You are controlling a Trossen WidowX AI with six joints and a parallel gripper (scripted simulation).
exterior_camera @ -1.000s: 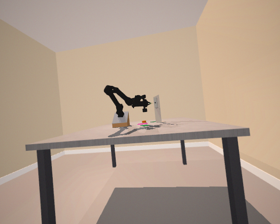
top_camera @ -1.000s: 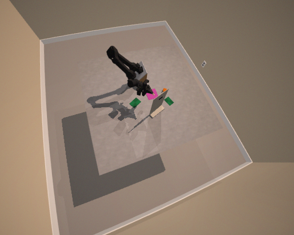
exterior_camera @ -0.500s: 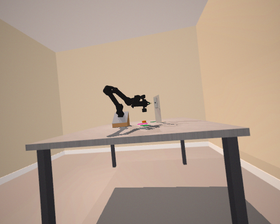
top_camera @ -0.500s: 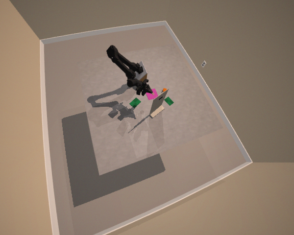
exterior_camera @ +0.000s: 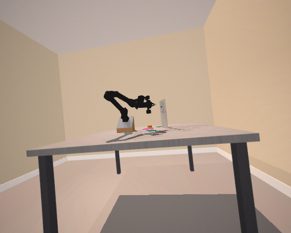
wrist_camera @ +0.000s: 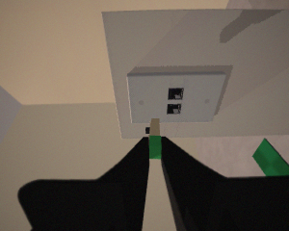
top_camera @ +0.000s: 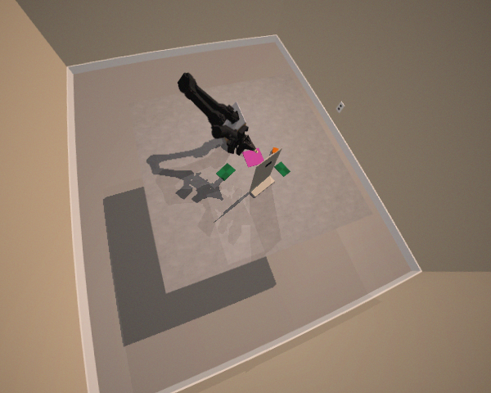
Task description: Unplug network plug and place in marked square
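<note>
Now: gripper tip 26 cm above the pink square, 11 cm past it and 5 cm to the right of it. Also, from my gripper tip: upright panel (12 cm below, 9 cm ahead, 5 cm to the left); then network plug (1 cm ahead); then orange block (25 cm below, 21 cm to the left, 12 cm behind).
</note>
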